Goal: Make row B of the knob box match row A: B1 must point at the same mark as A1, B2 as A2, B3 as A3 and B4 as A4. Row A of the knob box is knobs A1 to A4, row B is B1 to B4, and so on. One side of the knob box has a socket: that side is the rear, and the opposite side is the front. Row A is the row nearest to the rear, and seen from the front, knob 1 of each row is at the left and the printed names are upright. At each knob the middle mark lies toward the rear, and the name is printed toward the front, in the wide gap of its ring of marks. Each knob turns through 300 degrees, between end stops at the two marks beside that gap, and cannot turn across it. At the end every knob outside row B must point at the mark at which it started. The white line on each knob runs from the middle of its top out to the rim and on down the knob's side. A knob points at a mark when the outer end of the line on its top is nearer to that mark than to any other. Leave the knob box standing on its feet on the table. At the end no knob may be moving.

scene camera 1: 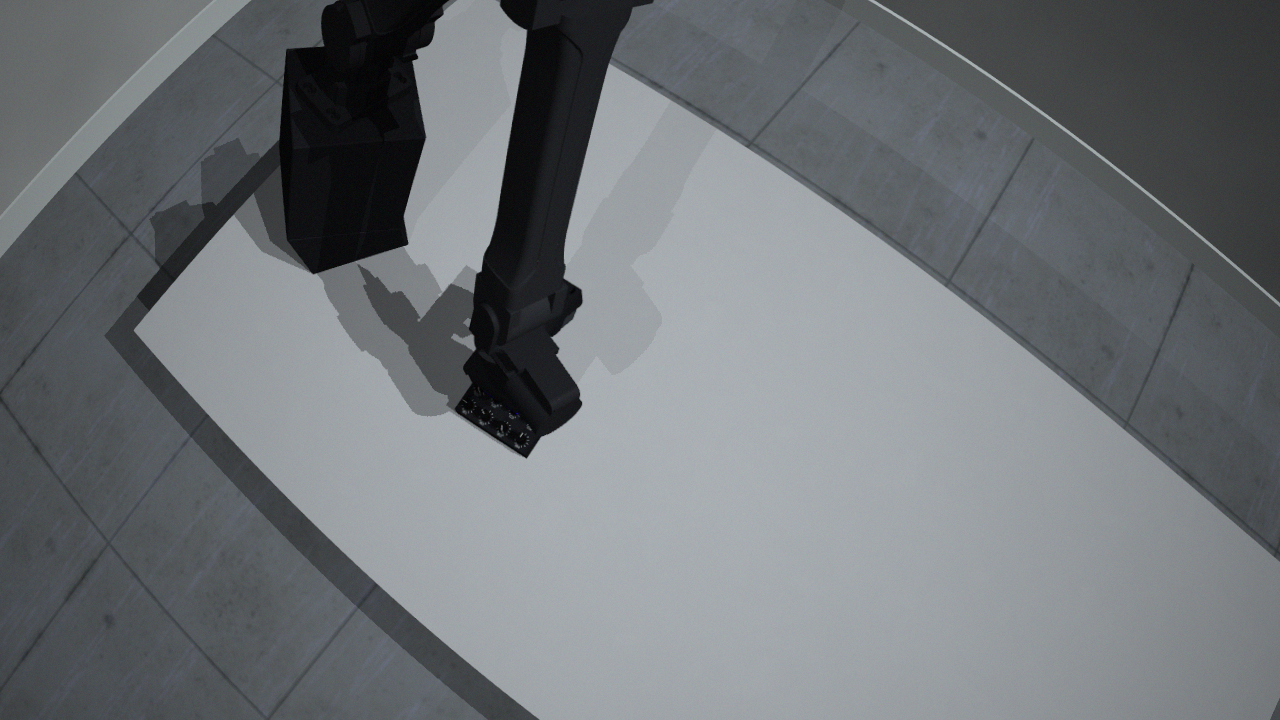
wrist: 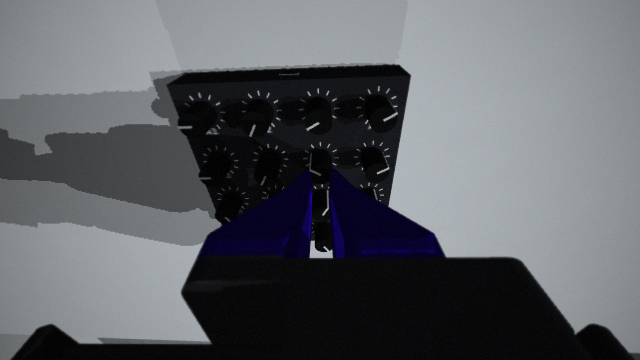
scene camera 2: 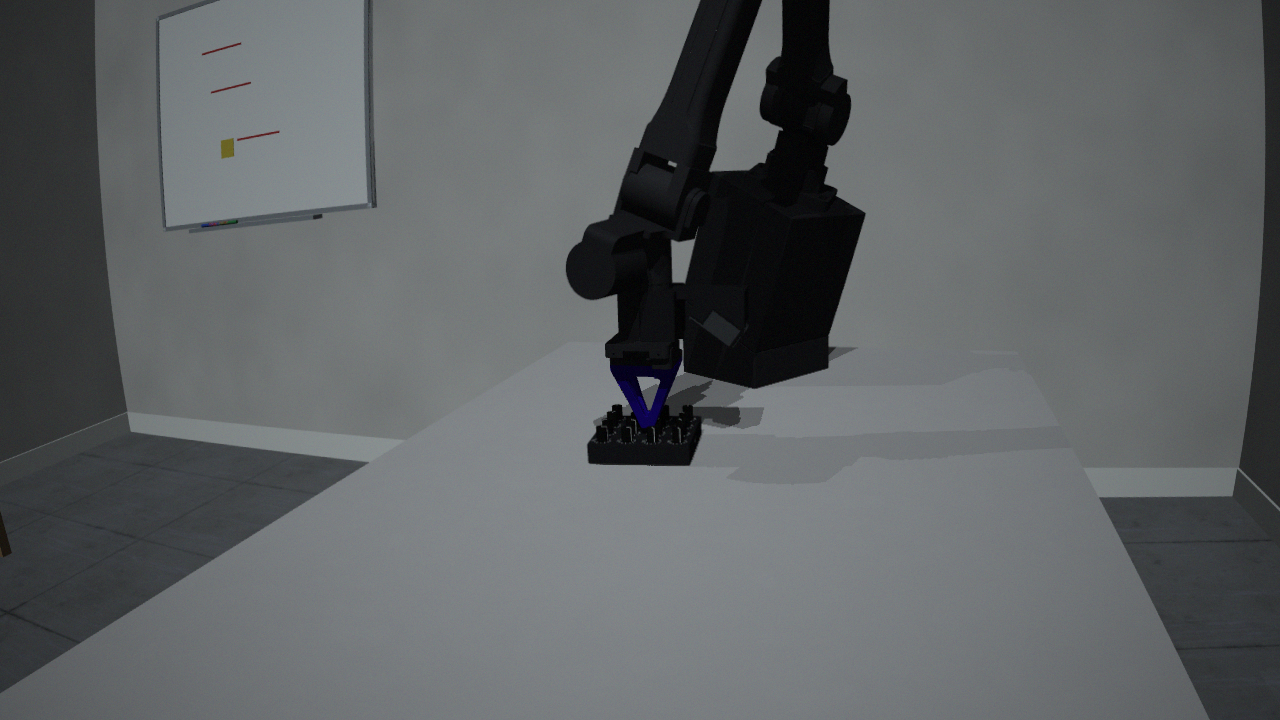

Labels:
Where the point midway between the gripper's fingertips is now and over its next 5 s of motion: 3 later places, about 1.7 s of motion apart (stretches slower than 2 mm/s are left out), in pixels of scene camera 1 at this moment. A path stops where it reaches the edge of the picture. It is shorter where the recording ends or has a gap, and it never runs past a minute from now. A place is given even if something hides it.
My gripper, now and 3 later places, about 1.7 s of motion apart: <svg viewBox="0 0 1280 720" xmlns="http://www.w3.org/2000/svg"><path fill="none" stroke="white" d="M523 396L521 387L522 384L523 380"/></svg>

